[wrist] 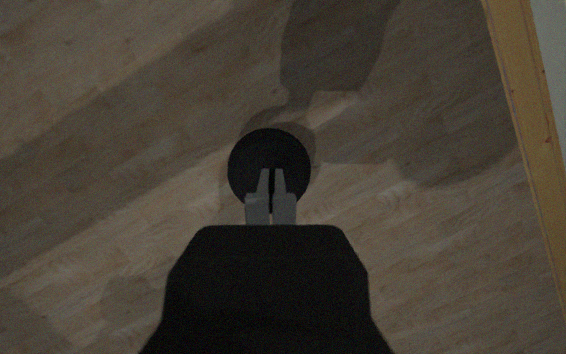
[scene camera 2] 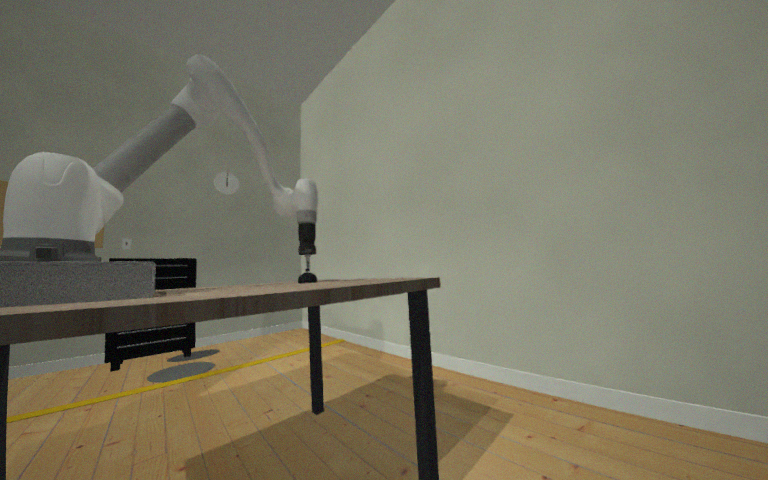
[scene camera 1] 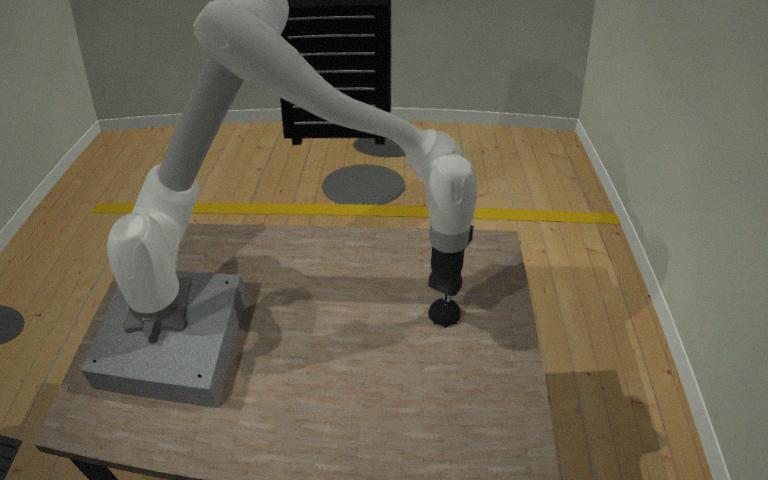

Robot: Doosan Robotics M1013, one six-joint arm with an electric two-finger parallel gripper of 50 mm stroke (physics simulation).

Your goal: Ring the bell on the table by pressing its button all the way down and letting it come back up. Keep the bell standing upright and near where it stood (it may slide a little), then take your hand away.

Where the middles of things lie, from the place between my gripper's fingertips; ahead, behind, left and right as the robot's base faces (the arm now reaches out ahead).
Now: the black domed bell [wrist: 269,148] 3 cm below my hand.
